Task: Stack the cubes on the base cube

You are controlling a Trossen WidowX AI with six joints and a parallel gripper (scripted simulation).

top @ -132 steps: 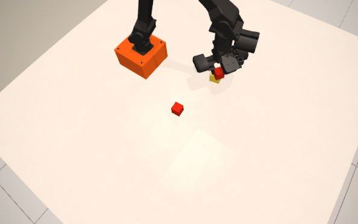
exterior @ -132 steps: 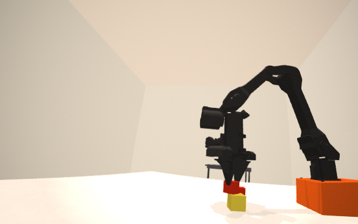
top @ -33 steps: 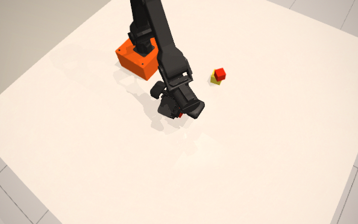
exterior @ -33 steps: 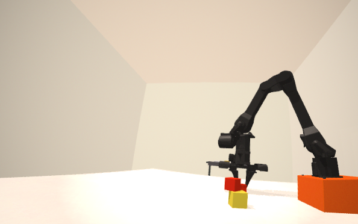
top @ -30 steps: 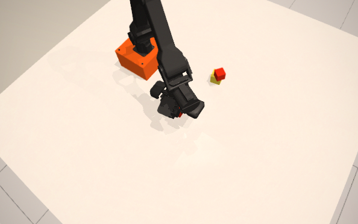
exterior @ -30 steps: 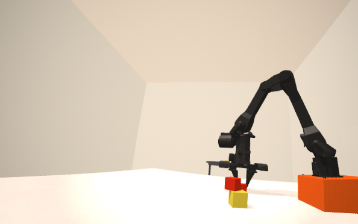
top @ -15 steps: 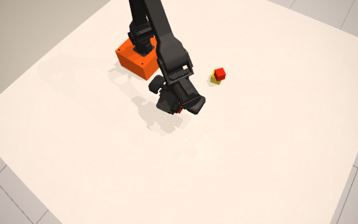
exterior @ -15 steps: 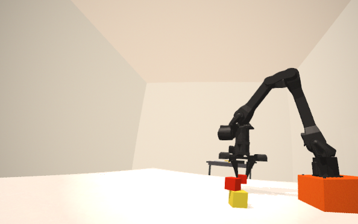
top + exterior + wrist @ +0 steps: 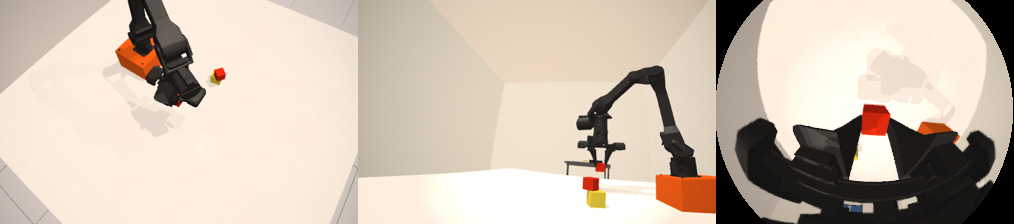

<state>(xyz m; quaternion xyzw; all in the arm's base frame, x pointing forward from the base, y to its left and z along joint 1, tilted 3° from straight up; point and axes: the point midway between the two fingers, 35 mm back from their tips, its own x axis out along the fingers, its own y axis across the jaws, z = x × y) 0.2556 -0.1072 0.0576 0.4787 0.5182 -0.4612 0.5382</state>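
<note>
Right now the yellow cube is 3 cm ahead of my gripper tip, 21 cm to the left of it and 8 cm below it.
</note>
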